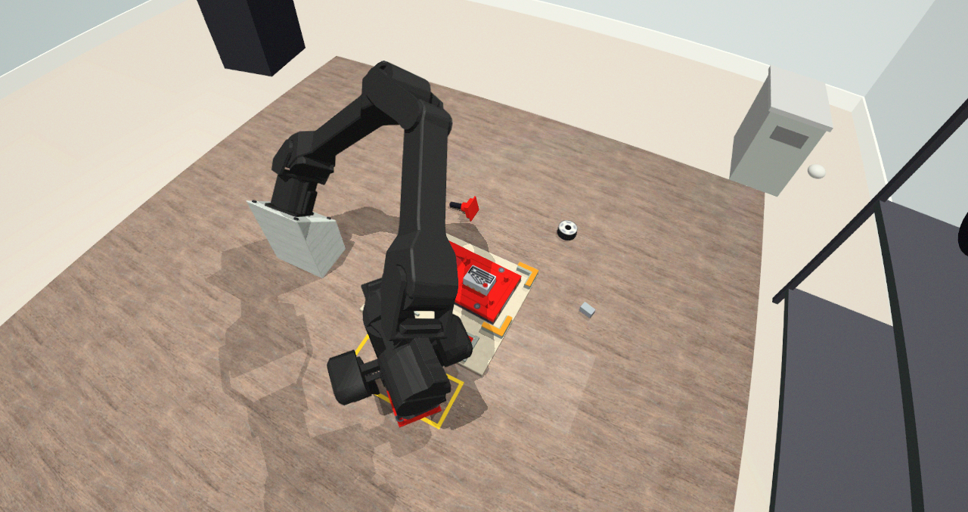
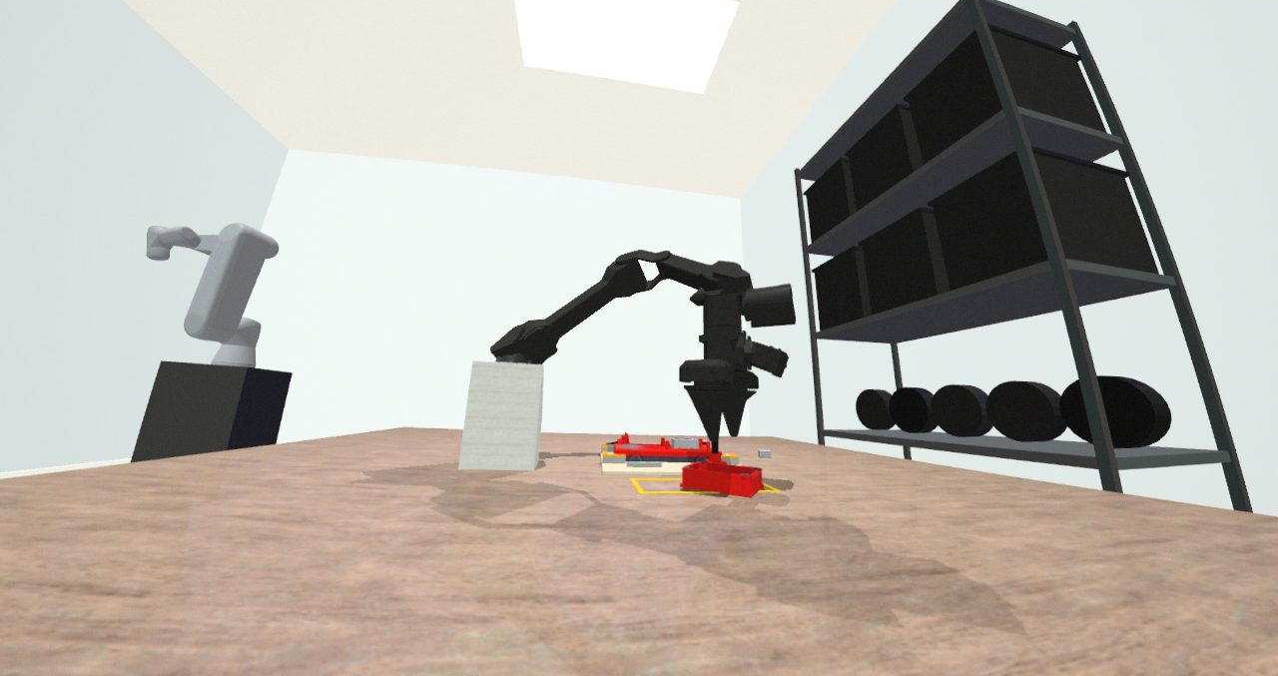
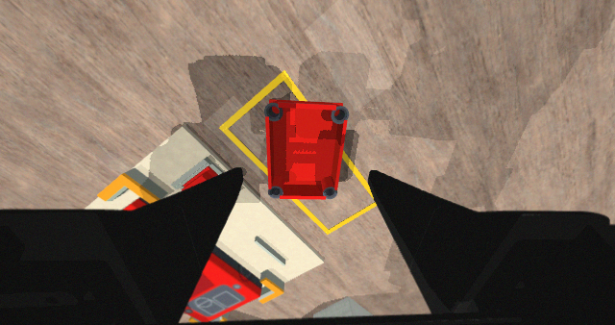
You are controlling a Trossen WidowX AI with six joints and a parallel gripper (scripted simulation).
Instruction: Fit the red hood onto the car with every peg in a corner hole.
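My gripper tip is now 5 cm above the red hood. From my gripper tip the other things lie so: grey engine block 23 cm to the left, 4 cm below, 4 cm ahead; then black-and-white wheel 41 cm to the left, 18 cm ahead, 6 cm below.
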